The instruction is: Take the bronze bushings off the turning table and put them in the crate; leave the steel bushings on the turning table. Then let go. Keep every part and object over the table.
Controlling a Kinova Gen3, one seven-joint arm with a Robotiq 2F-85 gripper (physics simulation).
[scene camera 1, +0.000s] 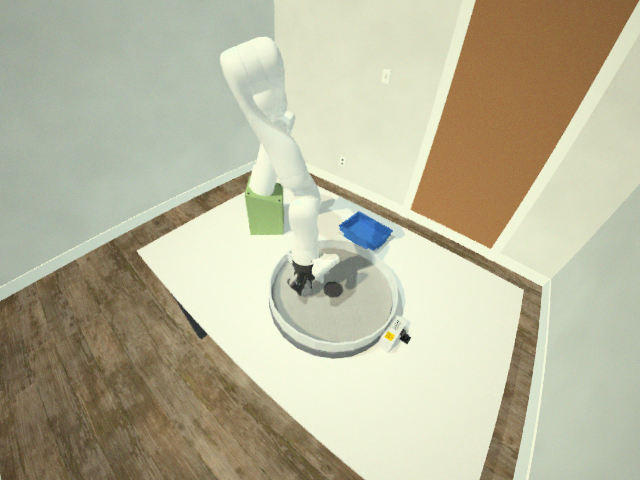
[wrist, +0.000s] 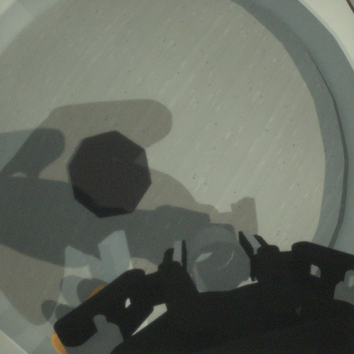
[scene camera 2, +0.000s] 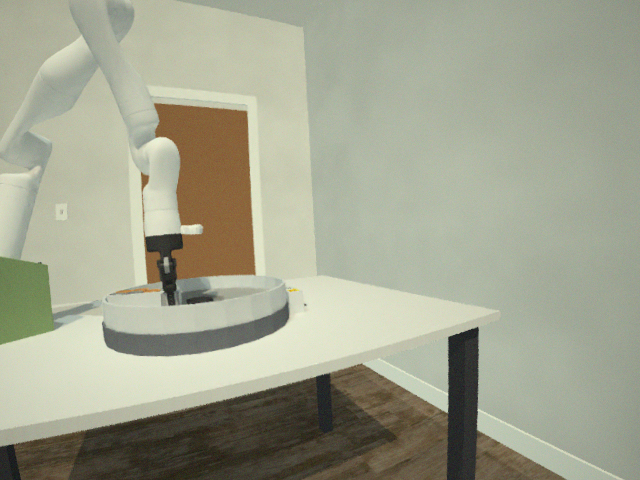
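Where they show: gripper, fingertip midpoint: (scene camera 1: 305, 290); arm's base, origin of the base link: (scene camera 1: 262, 189).
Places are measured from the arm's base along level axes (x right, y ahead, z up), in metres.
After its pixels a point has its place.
Observation:
My gripper (scene camera 1: 298, 287) @(z -0.129, x 0.257, y 0.357 m) (scene camera 2: 170, 296) @(z -0.129, x 0.257, y 0.357 m) (wrist: 215, 254) is low inside the turning table (scene camera 1: 337, 344) @(z -0.101, x 0.387, y 0.532 m) (scene camera 2: 199, 311) @(z -0.113, x 0.406, y 0.376 m) (wrist: 328, 105), near its left rim. It is shut on a grey steel bushing (wrist: 219, 267), which stands upright between the fingers, at or just above the disc. Bronze bushings show only as orange bits in the wrist view (wrist: 95, 291), behind a pale divider wall (wrist: 112, 251), and as an orange streak in the second scene view (scene camera 2: 137, 290) @(z -0.102, x 0.103, y 0.303 m). The blue crate (scene camera 1: 366, 230) @(z -0.184, x -0.206, y 0.411 m) stands on the table behind the turning table.
A dark octagonal hub (scene camera 1: 333, 289) @(z -0.129, x 0.205, y 0.435 m) (wrist: 109, 173) sits at the disc's centre. A green pedestal (scene camera 1: 265, 211) @(z -0.063, x 0.048, y 0.049 m) carries the arm at the back left. A small control box (scene camera 1: 395, 333) @(z -0.131, x 0.258, y 0.670 m) (scene camera 2: 294, 297) @(z -0.147, x 0.294, y 0.648 m) sits against the turning table's front right rim.

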